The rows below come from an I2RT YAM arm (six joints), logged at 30 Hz.
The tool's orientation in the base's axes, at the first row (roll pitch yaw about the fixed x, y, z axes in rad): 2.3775, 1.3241, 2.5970
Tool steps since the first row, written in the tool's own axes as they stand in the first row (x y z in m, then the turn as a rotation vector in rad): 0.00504, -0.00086, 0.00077, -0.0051, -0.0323, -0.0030; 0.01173, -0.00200, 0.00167, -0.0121, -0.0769, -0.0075; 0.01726, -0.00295, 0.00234, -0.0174, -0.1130, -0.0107; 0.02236, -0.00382, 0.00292, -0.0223, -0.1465, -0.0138; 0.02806, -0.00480, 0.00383, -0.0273, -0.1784, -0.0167; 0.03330, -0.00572, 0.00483, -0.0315, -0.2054, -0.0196; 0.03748, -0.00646, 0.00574, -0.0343, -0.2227, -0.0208; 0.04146, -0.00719, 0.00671, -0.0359, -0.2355, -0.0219; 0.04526, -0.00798, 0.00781, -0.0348, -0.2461, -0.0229; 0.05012, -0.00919, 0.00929, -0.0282, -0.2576, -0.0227; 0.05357, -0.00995, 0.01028, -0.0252, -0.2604, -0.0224
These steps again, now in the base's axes. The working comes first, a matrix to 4 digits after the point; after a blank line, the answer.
The tool's axes in the first row as the columns of a matrix, in the base's axes (used below as rounded here):
-0.2089, -0.1998, 0.9573
0.1265, 0.9652, 0.2291
-0.9697, 0.1690, -0.1763

-0.00014, -0.00002, -0.00517, 0.0046, -0.0325, 0.0000; -0.00045, -0.00006, -0.01201, 0.0107, -0.0775, 0.0001; -0.00078, -0.00013, -0.01765, 0.0160, -0.1137, -0.0003; -0.00111, -0.00019, -0.02284, 0.0207, -0.1474, -0.0007; -0.00124, -0.00021, -0.02870, 0.0254, -0.1795, -0.0007; -0.00119, -0.00020, -0.03411, 0.0289, -0.2067, -0.0007; -0.00104, -0.00018, -0.03845, 0.0317, -0.2241, -0.0007; -0.00080, -0.00016, -0.04260, 0.0336, -0.2369, -0.0011; -0.00038, -0.00019, -0.04661, 0.0345, -0.2472, -0.0038; 0.00026, -0.00040, -0.05179, 0.0356, -0.2574, -0.0122; 0.00064, -0.00047, -0.05544, 0.0358, -0.2597, -0.0156
